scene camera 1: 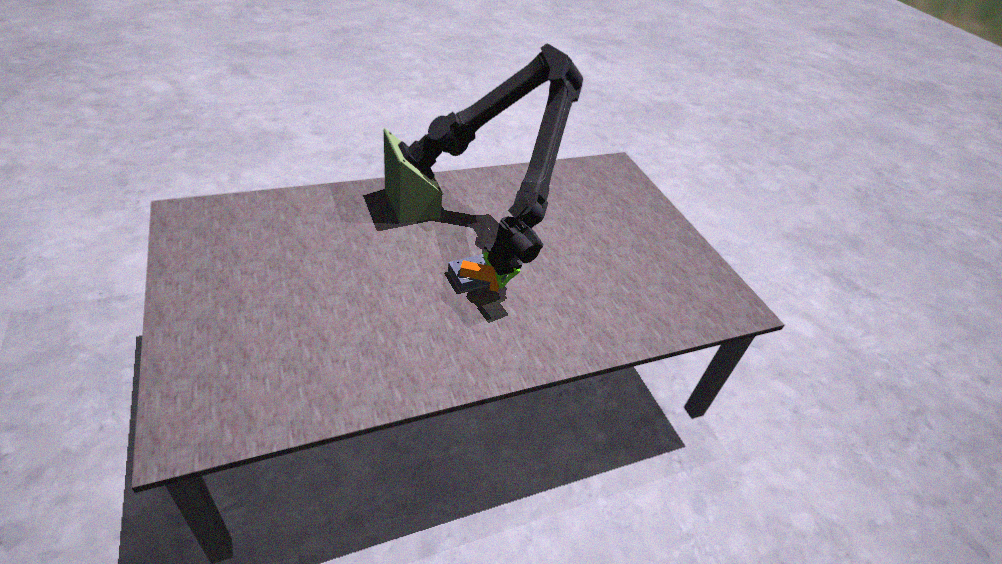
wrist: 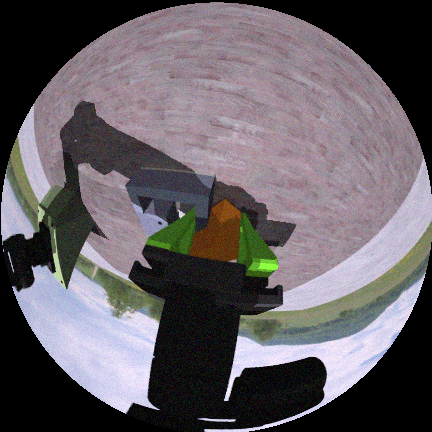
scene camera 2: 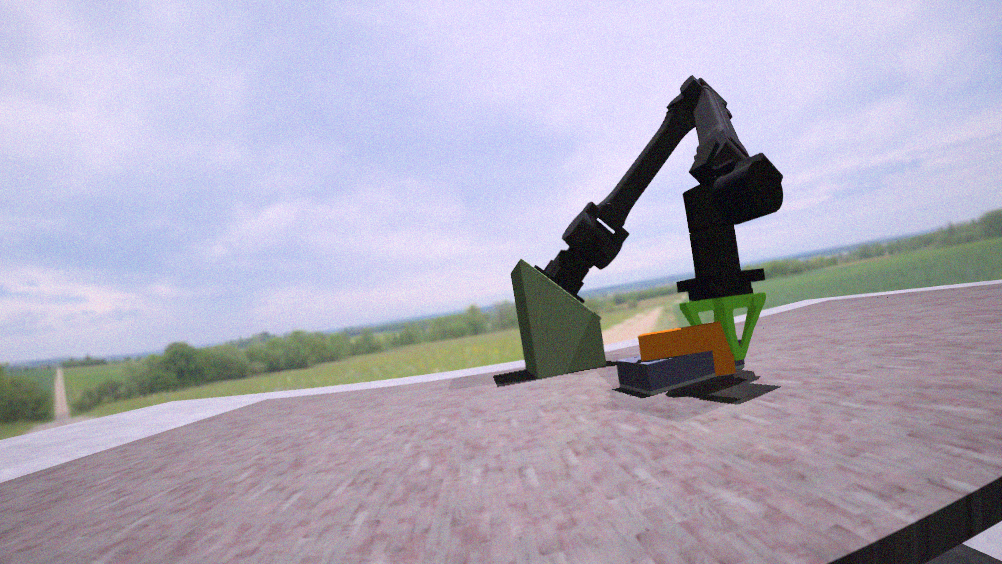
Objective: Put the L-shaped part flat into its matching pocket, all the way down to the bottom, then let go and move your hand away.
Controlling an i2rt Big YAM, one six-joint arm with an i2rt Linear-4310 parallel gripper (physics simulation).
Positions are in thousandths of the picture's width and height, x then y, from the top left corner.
Labels:
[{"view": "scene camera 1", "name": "my gripper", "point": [496, 499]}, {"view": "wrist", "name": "my gripper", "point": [508, 492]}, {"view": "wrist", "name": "orange L-shaped part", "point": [508, 557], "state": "touched by my gripper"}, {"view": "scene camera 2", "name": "my gripper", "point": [725, 637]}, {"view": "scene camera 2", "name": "orange L-shaped part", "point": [709, 597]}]

